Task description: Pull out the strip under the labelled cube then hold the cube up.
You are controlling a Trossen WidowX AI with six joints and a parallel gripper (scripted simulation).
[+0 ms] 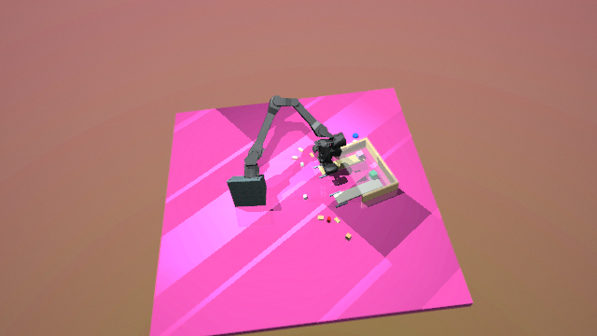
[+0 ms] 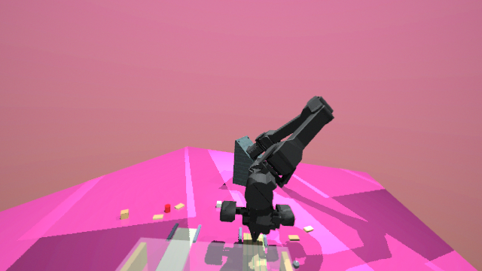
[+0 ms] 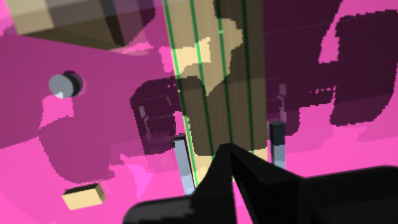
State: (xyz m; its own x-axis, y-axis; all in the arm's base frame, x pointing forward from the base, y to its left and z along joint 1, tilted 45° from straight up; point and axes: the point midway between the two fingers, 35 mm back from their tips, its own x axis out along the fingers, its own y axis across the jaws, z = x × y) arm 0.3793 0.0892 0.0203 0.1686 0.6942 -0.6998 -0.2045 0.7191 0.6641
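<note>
Now: gripper tip 40 mm short of the grey ball and 110 mm to the right of it. The rest, counted from my gripper tip: white strip (130 mm ahead, 170 mm to the right); then blue ball (210 mm ahead, 190 mm to the left).
</note>
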